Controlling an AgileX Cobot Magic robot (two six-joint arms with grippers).
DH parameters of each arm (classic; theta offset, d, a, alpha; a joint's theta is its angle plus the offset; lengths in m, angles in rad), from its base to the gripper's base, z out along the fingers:
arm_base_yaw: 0 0.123 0 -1.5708
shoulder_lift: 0.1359 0 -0.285 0
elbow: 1.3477 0 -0.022 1.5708
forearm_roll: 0 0.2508 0 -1.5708
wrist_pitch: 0 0 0.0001 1.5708
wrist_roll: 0 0.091 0 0
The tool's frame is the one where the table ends.
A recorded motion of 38 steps. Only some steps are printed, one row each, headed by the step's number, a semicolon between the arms.
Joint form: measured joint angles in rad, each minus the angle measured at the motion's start. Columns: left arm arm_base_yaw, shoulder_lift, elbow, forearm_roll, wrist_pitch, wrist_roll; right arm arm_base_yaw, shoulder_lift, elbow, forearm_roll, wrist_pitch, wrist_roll.
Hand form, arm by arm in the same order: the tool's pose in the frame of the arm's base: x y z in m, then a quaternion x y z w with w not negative. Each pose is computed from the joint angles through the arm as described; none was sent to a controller.
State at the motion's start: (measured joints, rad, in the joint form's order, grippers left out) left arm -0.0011 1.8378 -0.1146 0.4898 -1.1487 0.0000; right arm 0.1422 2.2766 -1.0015 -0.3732 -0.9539 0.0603
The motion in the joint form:
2: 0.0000 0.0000 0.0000 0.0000 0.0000 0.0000; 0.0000 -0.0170 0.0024 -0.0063 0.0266 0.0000
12: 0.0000 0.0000 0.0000 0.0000 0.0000 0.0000; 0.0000 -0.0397 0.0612 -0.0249 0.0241 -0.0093
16: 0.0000 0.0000 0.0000 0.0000 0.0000 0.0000; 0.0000 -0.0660 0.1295 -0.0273 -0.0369 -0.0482
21: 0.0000 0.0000 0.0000 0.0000 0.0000 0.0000; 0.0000 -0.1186 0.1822 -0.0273 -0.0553 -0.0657
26: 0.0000 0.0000 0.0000 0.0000 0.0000 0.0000; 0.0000 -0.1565 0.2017 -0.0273 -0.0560 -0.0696
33: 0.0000 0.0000 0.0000 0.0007 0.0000 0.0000; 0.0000 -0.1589 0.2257 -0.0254 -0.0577 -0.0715
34: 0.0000 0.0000 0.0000 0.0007 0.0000 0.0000; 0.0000 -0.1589 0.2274 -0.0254 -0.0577 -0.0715
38: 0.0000 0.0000 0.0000 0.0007 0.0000 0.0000; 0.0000 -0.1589 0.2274 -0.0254 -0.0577 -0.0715
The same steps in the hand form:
2: 0.1879 -0.0392 0.0914 0.19961 0.83113 -0.13857 0.50017; 0.4022 0.0848 0.0695 -0.21358 0.76627 0.11017 0.59588
12: 0.1879 -0.0392 0.0914 0.19961 0.83113 -0.13857 0.50017; 0.3882 0.0841 0.0671 -0.22530 0.77350 0.11207 0.58170
16: 0.1879 -0.0392 0.0914 0.19961 0.83113 -0.13857 0.50017; 0.3733 0.0834 0.0698 -0.23793 0.76329 0.11135 0.59023
21: 0.1879 -0.0392 0.0914 0.19961 0.83113 -0.13857 0.50017; 0.3627 0.0822 0.0816 -0.24358 0.75574 0.10839 0.59814
26: 0.1879 -0.0392 0.0914 0.19961 0.83113 -0.13857 0.50017; 0.3592 0.0818 0.0921 -0.24520 0.74944 0.10606 0.60578
33: 0.1879 -0.0393 0.0914 0.19989 0.83106 -0.13876 0.50013; 0.3534 0.0808 0.0887 -0.24474 0.75551 0.10685 0.59824
34: 0.1879 -0.0393 0.0914 0.19989 0.83106 -0.13876 0.50013; 0.3529 0.0808 0.0884 -0.24472 0.75602 0.10697 0.59758
38: 0.1879 -0.0393 0.0914 0.19989 0.83106 -0.13876 0.50013; 0.3529 0.0808 0.0884 -0.24472 0.75602 0.10697 0.59758

